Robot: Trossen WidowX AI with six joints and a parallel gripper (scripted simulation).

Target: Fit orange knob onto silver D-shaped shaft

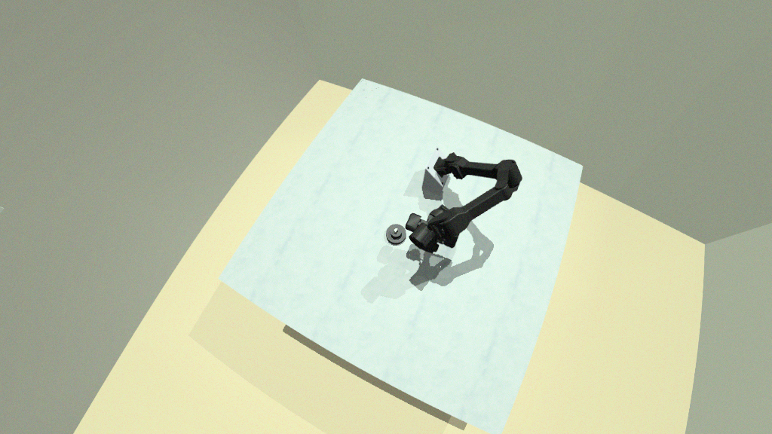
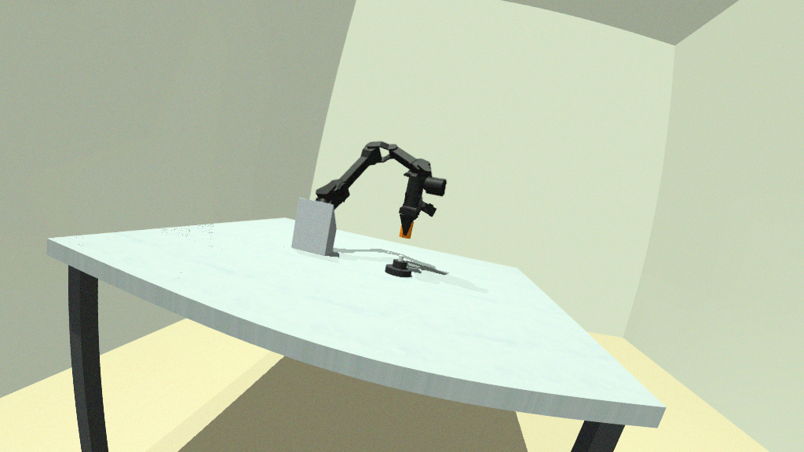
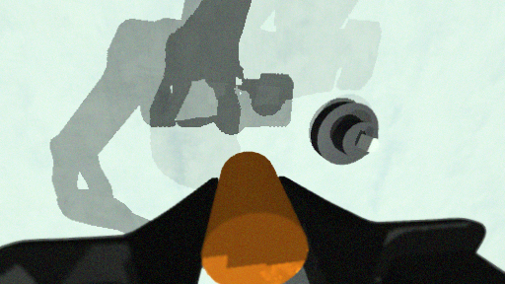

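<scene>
Now: gripper tip 140 mm to the left of the round dark pedestal, 80 mm above it and 20 mm short of it. Also, from my gripper tip: orange knob 30 mm above.
</scene>
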